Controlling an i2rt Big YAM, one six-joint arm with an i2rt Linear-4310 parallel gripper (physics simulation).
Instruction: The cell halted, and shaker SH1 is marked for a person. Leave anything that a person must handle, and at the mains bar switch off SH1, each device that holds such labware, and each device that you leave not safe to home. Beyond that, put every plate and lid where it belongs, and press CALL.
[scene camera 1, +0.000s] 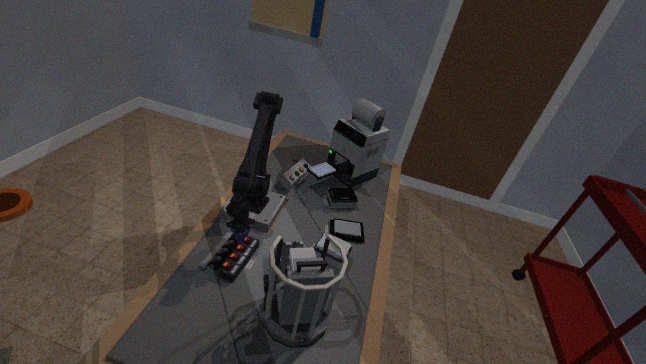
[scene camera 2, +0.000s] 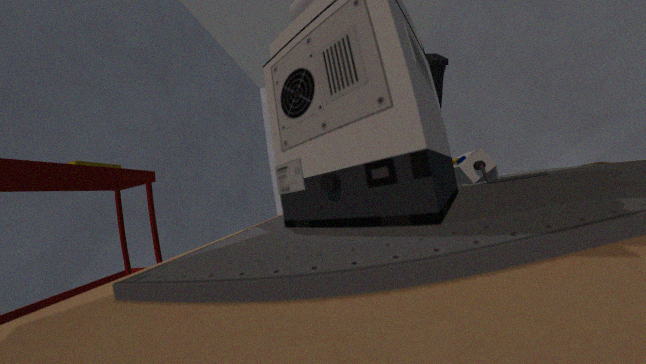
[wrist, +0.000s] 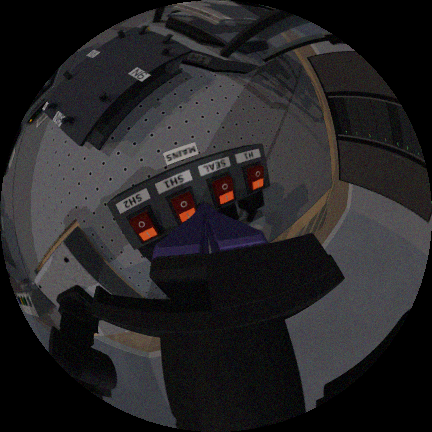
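Where they show: gripper, between the fingertips: (scene camera 1: 240, 244) (wrist: 204, 209); arm's base, origin of its link: (scene camera 1: 256, 204) (wrist: 80, 303).
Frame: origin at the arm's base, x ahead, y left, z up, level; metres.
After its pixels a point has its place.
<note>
My gripper (scene camera 1: 241, 238) {x 0.066, y -0.297, z 0.042 m} (wrist: 204, 209) {x 0.066, y -0.297, z 0.042 m} is shut, with purple fingertips together and empty. It is low over the mains bar (scene camera 1: 229, 275) {x 0.084, y -0.415, z -0.003 m} (wrist: 153, 193) {x 0.092, y -0.260, z 0.003 m}, at the near edge of the SH1 switch (wrist: 183, 203) {x 0.070, y -0.284, z 0.015 m}; contact cannot be told. The SH2 switch (wrist: 142, 224) {x 0.071, y -0.235, z 0.015 m}, SEAL switch (wrist: 224, 189) {x 0.063, y -0.333, z 0.013 m} and H1 switch (wrist: 256, 175) {x 0.063, y -0.382, z 0.014 m} show orange lit ends, as does SH1. In scene view 1, a pale plate (scene camera 1: 322, 170) {x 0.224, y 0.343, z 0.072 m} is at the white machine's front, and a light plate (scene camera 1: 348, 228) {x 0.455, y 0.052, z -0.008 m} lies on a black-rimmed device. A black-topped device (scene camera 1: 342, 195) {x 0.373, y 0.241, z 0.028 m} stands behind it. The button box (scene camera 1: 293, 176) {x 0.090, y 0.262, z 0.034 m} has coloured buttons.
An open cage-like rack (scene camera 1: 309, 286) {x 0.403, y -0.552, z 0.286 m} stands in the foreground, partly hiding a white item (scene camera 1: 336, 246). The white machine (scene camera 1: 361, 145) {x 0.387, y 0.423, z 0.245 m} (scene camera 2: 407, 112) {x 0.345, y 0.733, z 0.068 m} stands at the far end. A dark labelled slab (wrist: 117, 85) {x 0.222, y -0.265, z 0.023 m} lies beyond the bar. A red cart (scene camera 1: 562, 295) (scene camera 2: 75, 179) stands beside the table.
</note>
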